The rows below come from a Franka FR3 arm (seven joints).
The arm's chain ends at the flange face. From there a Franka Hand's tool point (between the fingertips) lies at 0.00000 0.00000 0.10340 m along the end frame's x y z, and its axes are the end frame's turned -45 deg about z.
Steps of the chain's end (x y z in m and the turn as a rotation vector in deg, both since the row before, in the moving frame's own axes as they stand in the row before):
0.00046 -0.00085 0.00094 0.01 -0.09 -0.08
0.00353 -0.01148 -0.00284 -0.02 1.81 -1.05
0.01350 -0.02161 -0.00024 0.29 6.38 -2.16
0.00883 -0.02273 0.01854 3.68 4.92 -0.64
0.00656 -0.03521 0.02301 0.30 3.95 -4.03
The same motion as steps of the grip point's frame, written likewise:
0.00082 -0.00040 0.00094 0.07 -0.06 -0.08
0.01292 -0.00331 -0.00289 -1.29 1.27 -1.05
0.03346 0.00186 -0.00088 -4.31 4.72 -2.16
0.03328 -0.00831 0.01795 -0.88 6.08 -0.64
0.03511 -0.01580 0.02276 -2.58 3.01 -4.03

